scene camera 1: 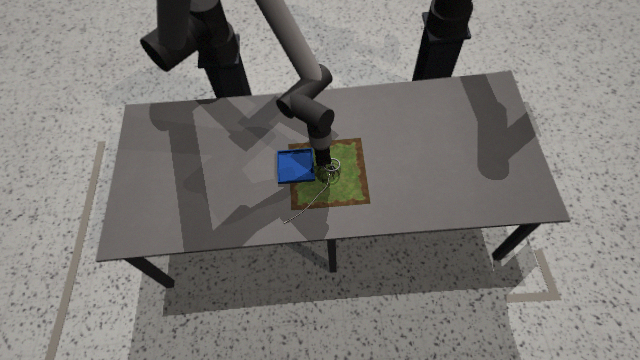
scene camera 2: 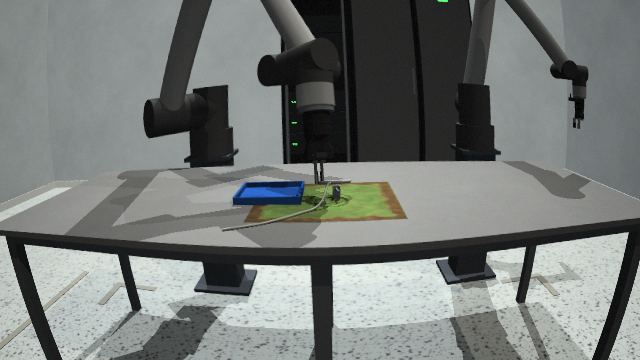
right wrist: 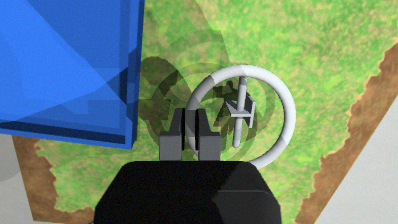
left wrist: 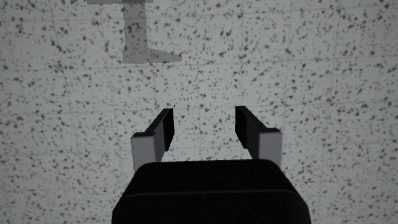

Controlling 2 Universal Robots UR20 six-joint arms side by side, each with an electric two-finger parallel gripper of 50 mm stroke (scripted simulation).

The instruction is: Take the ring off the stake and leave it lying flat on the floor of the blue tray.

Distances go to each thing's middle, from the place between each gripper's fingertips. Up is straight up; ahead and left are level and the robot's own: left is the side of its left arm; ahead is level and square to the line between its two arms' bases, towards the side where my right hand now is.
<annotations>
My right hand [scene camera 2: 319, 184] is 15 cm to the left of the blue tray [scene camera 2: 282, 192], 5 cm above it and 4 cm past it. Also, from my right hand: green mat [right wrist: 332, 64] (7 cm below, 2 cm to the left, 2 cm ahead); then pale ring [right wrist: 272, 80] (4 cm to the left, 1 cm below); then grey stake [right wrist: 244, 106] (5 cm to the left, 4 cm below).
</annotations>
